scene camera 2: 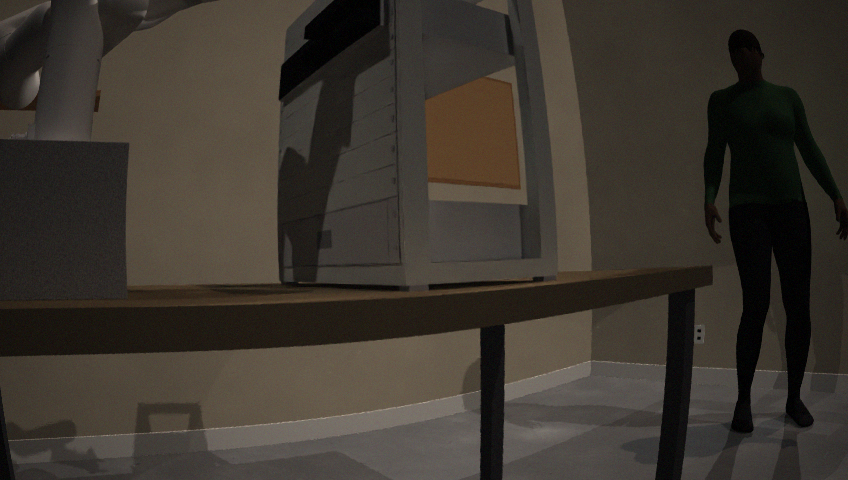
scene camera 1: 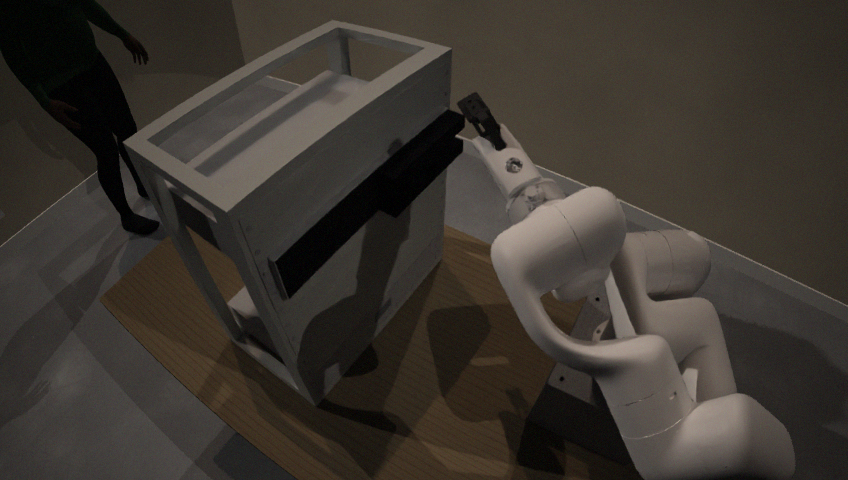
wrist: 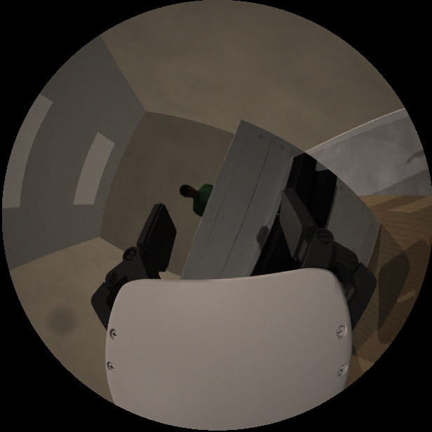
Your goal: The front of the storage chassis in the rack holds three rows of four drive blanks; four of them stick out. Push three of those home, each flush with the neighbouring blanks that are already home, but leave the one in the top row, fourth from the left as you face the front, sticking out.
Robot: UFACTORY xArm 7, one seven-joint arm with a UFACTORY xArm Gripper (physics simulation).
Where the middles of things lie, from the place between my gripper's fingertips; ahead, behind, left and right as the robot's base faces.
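Scene:
There is the rack (scene camera 2: 353, 208), and my gripper is 250 mm short of it. I see that my gripper is also 120 mm to the right of the rack and 280 mm above it.

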